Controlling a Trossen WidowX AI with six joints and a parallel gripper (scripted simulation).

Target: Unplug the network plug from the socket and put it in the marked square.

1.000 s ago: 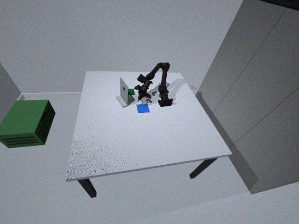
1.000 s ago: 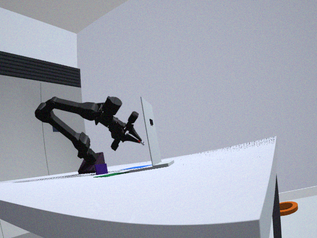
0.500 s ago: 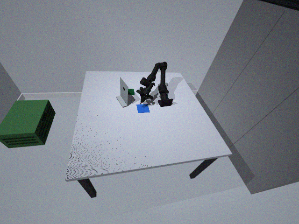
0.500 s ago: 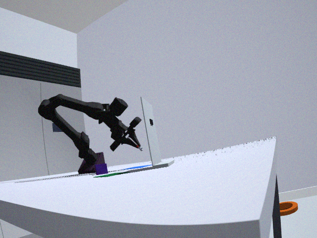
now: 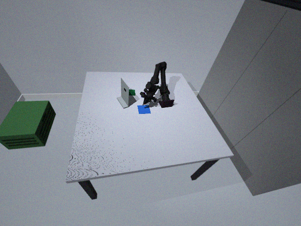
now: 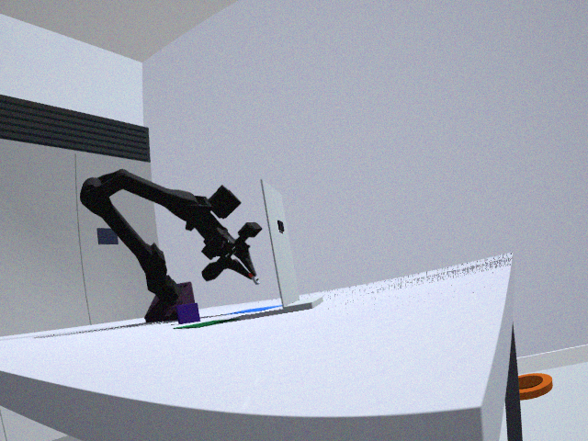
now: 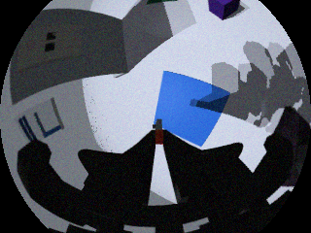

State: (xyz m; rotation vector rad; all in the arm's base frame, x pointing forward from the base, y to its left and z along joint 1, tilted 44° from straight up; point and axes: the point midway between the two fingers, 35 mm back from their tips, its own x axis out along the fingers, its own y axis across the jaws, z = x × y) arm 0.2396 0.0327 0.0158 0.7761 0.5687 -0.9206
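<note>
My gripper tip is now 1 cm past the blue marked square and 8 cm above it. The rest, counted from my gripper tip: grey panel 16 cm ahead, 14 cm to the right, 3 cm above; then network plug right at my gripper tip.
</note>
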